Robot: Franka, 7 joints.
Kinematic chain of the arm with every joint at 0, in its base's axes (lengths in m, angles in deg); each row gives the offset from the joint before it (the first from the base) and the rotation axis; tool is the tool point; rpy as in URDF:
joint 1: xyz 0 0 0.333 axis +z
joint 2: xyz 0 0 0 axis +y
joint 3: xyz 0 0 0.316 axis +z
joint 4: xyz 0.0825 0 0 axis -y
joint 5: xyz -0.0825 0 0.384 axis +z
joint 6: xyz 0 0 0 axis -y
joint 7: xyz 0.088 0 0 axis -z
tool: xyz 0 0 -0.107 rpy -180 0 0
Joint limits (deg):
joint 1: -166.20..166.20
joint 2: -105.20..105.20
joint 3: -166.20..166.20
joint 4: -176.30..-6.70
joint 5: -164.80..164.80
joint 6: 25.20..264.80
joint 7: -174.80..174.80
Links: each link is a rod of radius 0.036 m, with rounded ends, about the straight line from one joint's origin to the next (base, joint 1, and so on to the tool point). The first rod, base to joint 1, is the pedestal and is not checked.
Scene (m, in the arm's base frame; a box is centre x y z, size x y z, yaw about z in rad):
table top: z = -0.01
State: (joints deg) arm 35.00 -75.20 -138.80 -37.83 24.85 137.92 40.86
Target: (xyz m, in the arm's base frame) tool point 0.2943 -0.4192 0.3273
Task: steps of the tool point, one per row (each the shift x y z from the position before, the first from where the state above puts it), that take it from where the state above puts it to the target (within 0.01 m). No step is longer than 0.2 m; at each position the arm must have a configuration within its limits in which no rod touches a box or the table.
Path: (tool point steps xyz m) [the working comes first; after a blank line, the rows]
Joints at the target: 44.48 -68.71 -98.30 -119.20 23.67 98.01 40.86
Straight joint move there: clear.

1: 0.1431 -0.0630 -0.0458
2: 0.1651 -0.0255 -0.0174
3: 0.1690 0.0194 0.0080
4: 0.1539 0.0653 0.0266
5: 0.1222 0.1053 0.0361
6: 0.0783 0.1333 0.0360

